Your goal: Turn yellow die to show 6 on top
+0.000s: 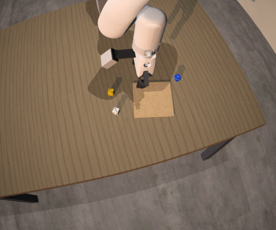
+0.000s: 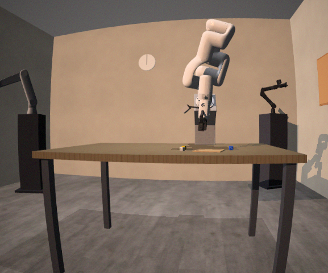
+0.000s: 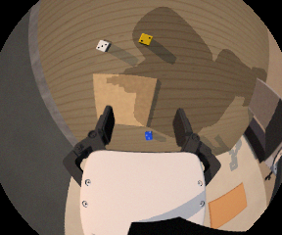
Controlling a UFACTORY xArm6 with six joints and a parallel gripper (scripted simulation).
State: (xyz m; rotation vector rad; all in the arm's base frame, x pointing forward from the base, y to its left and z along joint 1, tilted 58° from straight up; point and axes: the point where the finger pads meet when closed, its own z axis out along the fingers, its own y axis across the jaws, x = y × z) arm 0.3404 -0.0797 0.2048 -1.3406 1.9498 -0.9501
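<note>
The yellow die is 10 cm below my hand, 9 cm to the right of it and 5 cm behind it. From my hand the other things lie so: white die 12 cm to the right, 10 cm below, 3 cm ahead; tan mat 11 cm below, 6 cm ahead, 2 cm to the left; blue die 15 cm to the left, 10 cm below, 4 cm ahead.
</note>
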